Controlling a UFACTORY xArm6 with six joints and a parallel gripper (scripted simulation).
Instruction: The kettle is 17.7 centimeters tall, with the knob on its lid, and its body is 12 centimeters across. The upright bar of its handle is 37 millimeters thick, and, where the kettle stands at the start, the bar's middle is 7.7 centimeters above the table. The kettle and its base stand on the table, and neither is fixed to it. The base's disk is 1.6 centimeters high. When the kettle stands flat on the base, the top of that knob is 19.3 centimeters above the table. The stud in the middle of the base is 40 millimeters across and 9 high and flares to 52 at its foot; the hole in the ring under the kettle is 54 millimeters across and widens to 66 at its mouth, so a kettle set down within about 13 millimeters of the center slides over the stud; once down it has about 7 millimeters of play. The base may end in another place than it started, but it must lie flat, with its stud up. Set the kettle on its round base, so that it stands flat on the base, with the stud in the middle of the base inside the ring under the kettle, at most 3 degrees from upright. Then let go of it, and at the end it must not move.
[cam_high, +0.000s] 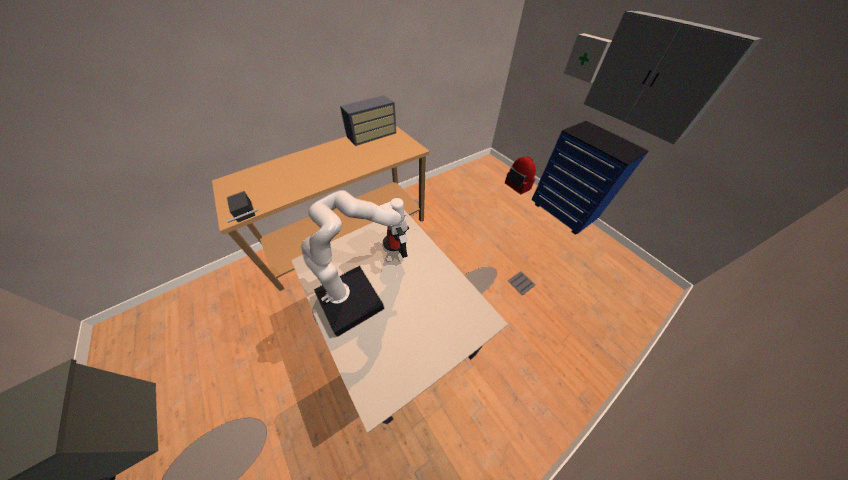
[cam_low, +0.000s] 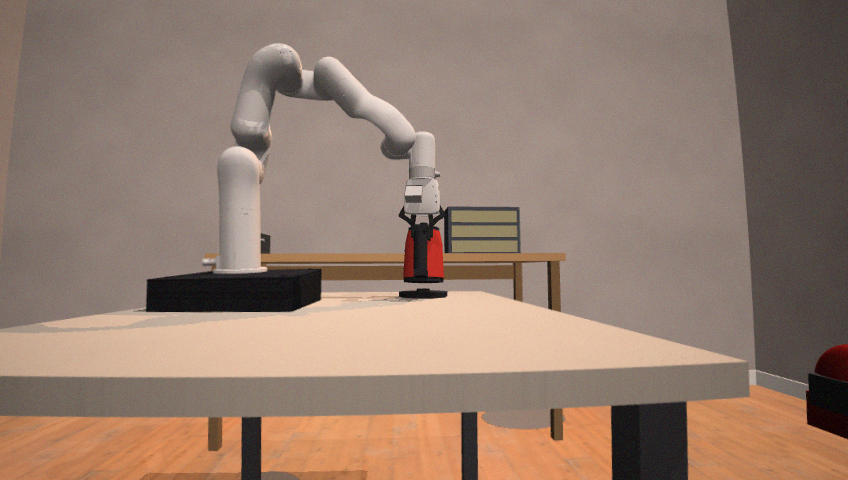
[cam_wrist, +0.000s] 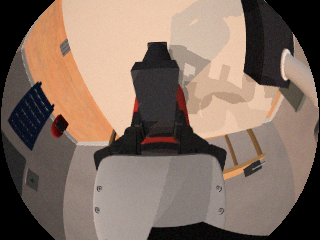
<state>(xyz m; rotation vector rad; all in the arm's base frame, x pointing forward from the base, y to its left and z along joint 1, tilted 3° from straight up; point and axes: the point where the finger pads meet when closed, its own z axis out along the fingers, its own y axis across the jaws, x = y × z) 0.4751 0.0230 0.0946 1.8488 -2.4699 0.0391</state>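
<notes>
Now: hand 1 cm short of the red kettle, 3 cm to the right of it and 5 cm above it. Also, from my hand: black round base (3 cm ahead, 11 cm to the left, 17 cm below).
</notes>
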